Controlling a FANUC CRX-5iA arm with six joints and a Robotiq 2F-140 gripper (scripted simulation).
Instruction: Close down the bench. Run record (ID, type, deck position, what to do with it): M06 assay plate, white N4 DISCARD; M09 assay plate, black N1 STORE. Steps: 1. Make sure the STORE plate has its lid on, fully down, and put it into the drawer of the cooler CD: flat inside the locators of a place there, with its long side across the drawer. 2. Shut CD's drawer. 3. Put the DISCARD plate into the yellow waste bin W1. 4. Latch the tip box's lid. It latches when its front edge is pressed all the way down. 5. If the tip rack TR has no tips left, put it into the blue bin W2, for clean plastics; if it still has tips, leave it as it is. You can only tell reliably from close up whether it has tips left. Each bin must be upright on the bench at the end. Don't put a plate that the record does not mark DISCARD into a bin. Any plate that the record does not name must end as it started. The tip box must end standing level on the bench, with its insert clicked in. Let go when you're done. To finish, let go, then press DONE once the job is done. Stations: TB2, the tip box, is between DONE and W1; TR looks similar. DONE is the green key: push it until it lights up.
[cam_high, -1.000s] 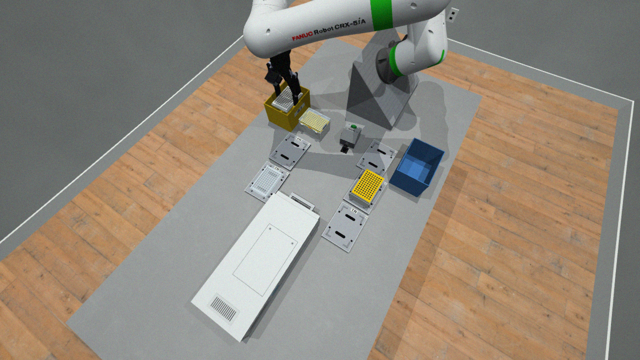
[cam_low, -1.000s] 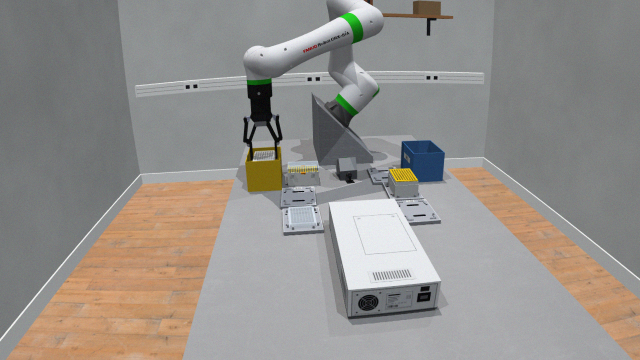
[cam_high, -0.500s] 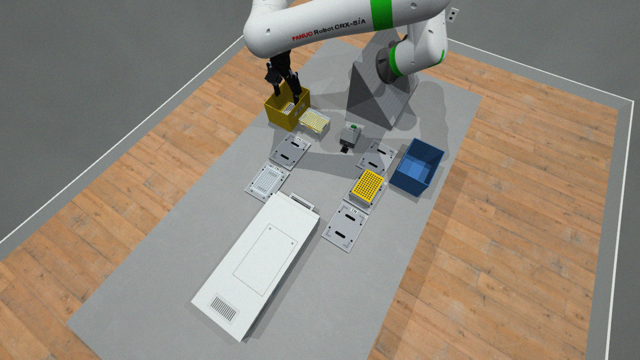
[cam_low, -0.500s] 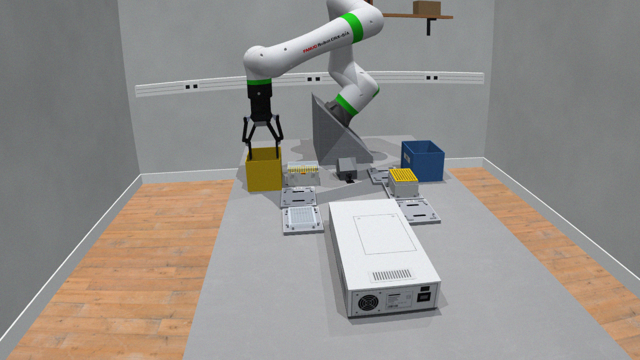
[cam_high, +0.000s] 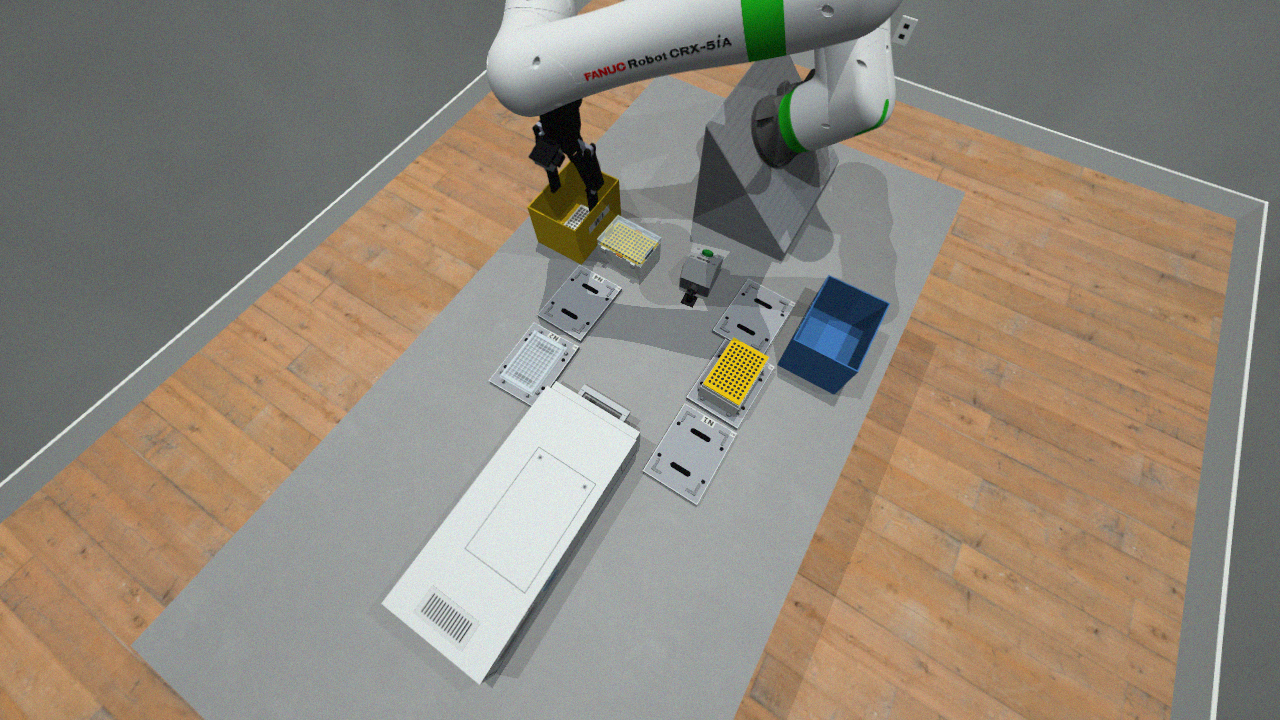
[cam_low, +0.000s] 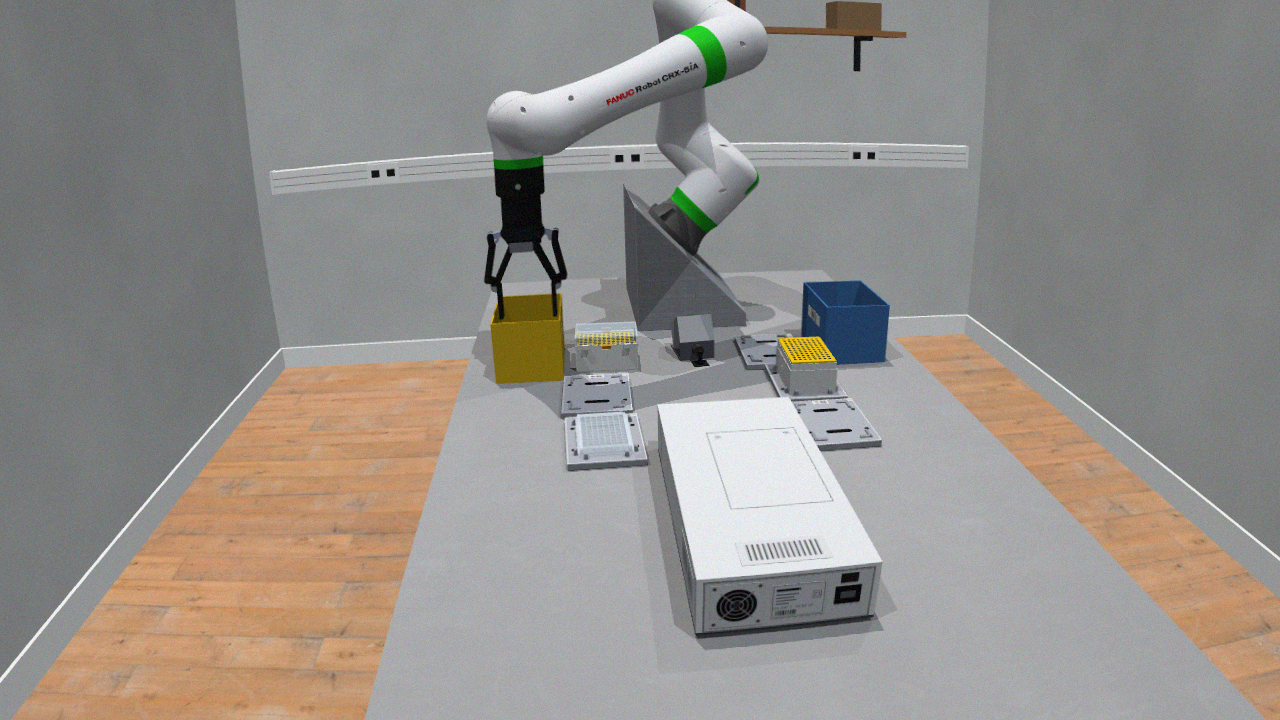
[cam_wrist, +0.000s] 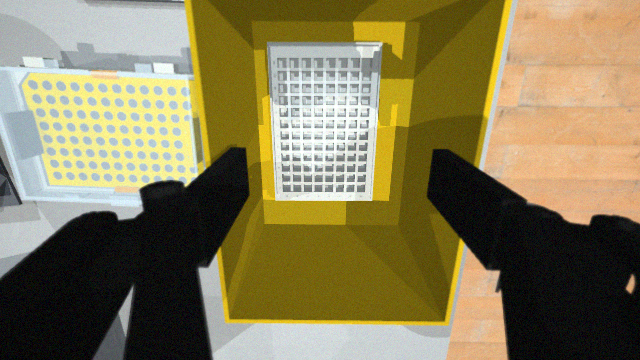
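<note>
My gripper is now 50 cm to the right of the tip rack TR, 18 cm short of it and 7 cm above it. Round my hand: white assay plate: 12 cm below, 1 cm to the left, 1 cm ahead; then tip box lid: 15 cm to the left, 7 cm below, 1 cm ahead; then yellow bin W1: 9 cm below.
</note>
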